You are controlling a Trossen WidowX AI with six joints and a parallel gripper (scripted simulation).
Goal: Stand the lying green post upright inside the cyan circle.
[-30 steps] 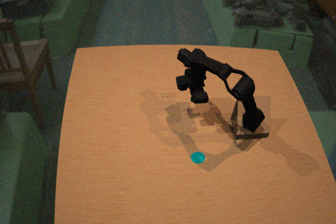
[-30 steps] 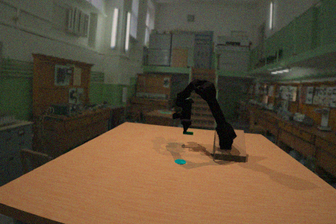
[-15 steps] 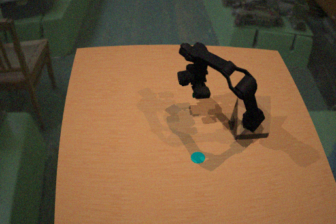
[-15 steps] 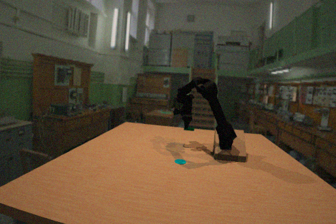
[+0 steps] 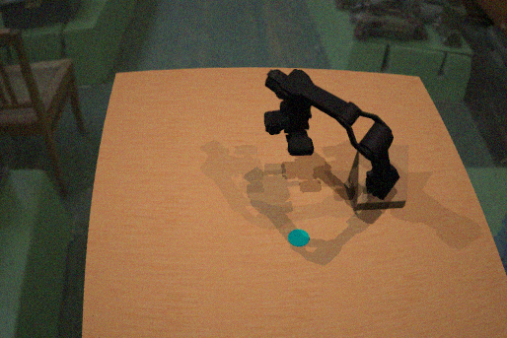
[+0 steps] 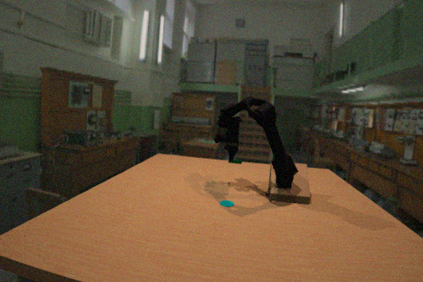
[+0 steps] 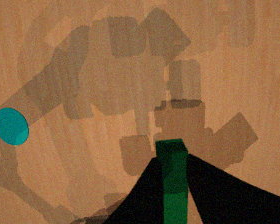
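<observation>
The cyan circle is 10 mm behind my gripper tip, 210 mm to the left of it and 130 mm below it. The rest, counted from my gripper tip: green post 20 mm behind.
</observation>
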